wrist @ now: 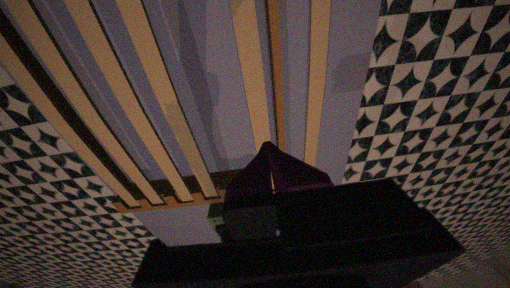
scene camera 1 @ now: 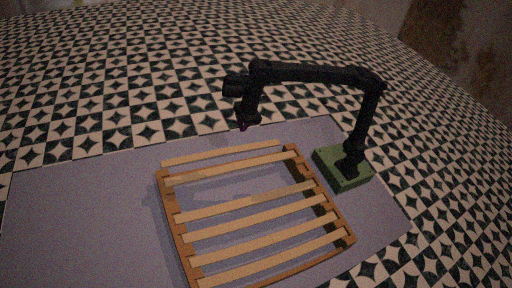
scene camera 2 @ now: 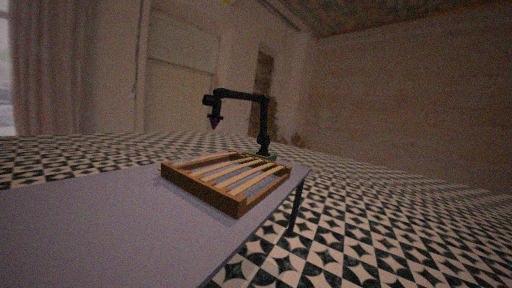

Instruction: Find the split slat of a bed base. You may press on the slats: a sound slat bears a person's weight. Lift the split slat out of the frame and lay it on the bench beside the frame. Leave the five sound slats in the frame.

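The wooden bed frame lies on the bench. Five slats lie across it: the back slat is apart from a group of four, with a wide gap between; the nearest of the four borders that gap. A loose slat lies on the bench beside the frame's back side, roughly parallel to it. My gripper is shut and empty, high above the bench behind the frame.
The arm's green base stands on the bench at the frame's right end in scene camera 1. The bench's back edge runs behind the loose slat. The tiled floor lies beyond.
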